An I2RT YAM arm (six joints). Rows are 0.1 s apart.
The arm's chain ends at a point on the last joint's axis. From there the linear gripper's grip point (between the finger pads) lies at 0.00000 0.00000 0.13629 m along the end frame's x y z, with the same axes.
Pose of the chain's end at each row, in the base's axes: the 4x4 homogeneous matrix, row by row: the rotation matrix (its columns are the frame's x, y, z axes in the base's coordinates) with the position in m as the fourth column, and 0 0 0 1 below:
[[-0.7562, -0.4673, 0.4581, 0.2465], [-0.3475, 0.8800, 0.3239, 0.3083], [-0.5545, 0.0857, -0.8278, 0.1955], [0, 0, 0, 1]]
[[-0.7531, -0.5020, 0.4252, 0.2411], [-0.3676, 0.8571, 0.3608, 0.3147], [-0.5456, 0.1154, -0.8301, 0.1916], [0, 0, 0, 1]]
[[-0.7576, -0.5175, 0.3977, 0.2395], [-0.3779, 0.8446, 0.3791, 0.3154], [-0.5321, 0.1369, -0.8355, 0.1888], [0, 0, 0, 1]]
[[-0.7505, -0.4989, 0.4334, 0.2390], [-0.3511, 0.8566, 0.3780, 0.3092], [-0.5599, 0.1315, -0.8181, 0.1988], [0, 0, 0, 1]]
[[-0.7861, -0.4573, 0.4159, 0.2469], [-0.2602, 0.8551, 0.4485, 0.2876], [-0.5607, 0.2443, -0.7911, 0.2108], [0, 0, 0, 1]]
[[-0.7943, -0.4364, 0.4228, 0.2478], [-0.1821, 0.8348, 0.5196, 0.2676], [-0.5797, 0.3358, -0.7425, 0.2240], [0, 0, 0, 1]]
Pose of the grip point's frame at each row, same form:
[[-0.7562, -0.4673, 0.4581, 0.3089], [-0.3475, 0.8800, 0.3239, 0.3524], [-0.5545, 0.0857, -0.8278, 0.0827], [0, 0, 0, 1]]
[[-0.7531, -0.5020, 0.4252, 0.2991], [-0.3676, 0.8571, 0.3608, 0.3639], [-0.5456, 0.1154, -0.8301, 0.0785], [0, 0, 0, 1]]
[[-0.7576, -0.5175, 0.3977, 0.2937], [-0.3779, 0.8446, 0.3791, 0.3671], [-0.5321, 0.1369, -0.8355, 0.0749], [0, 0, 0, 1]]
[[-0.7505, -0.4989, 0.4334, 0.2981], [-0.3511, 0.8566, 0.3780, 0.3607], [-0.5599, 0.1315, -0.8181, 0.0873], [0, 0, 0, 1]]
[[-0.7861, -0.4573, 0.4159, 0.3036], [-0.2602, 0.8551, 0.4485, 0.3487], [-0.5607, 0.2443, -0.7911, 0.1030], [0, 0, 0, 1]]
[[-0.7943, -0.4364, 0.4228, 0.3054], [-0.1821, 0.8348, 0.5196, 0.3384], [-0.5797, 0.3358, -0.7425, 0.1228], [0, 0, 0, 1]]

